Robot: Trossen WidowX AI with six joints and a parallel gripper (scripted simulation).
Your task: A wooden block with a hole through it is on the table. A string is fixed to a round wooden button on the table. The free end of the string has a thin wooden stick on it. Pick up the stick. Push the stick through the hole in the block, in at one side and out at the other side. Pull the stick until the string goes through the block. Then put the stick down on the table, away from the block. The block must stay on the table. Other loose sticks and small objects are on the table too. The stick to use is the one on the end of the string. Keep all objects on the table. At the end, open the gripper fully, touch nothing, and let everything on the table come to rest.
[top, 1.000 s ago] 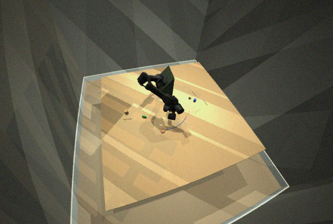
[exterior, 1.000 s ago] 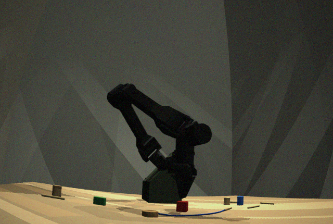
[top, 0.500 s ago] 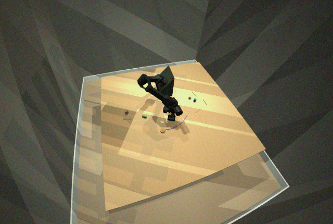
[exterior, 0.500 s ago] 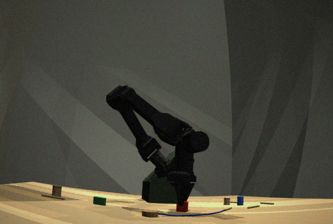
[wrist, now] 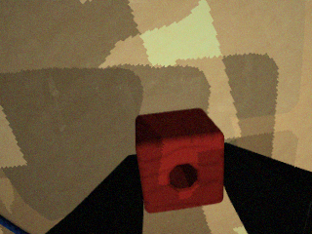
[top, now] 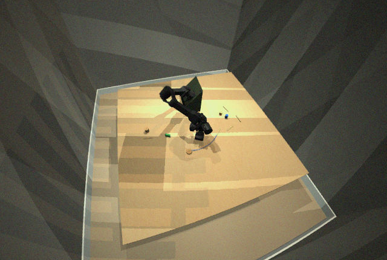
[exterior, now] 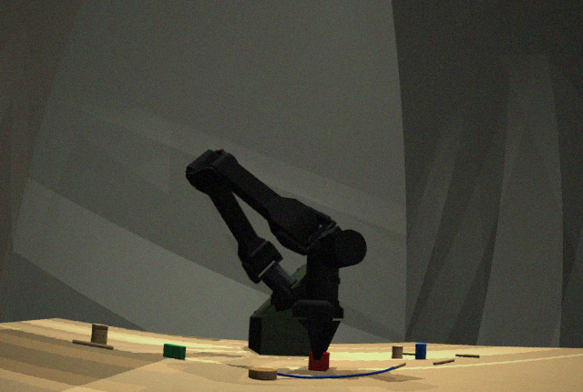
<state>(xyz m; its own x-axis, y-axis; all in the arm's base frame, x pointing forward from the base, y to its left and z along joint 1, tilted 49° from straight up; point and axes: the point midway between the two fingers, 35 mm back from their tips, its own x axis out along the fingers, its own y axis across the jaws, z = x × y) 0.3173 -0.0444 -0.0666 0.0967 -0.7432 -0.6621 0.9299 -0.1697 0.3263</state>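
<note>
Now: gripper tip 15 cm to the right of the thin stick, 2 cm above it and 1 cm past it. Round my gripper tip: green block (25 cm to the right, 3 cm behind, 1 cm below); then red block (right at my gripper tip); then round wooden button (12 cm ahead, 10 cm to the right, 1 cm below).
</note>
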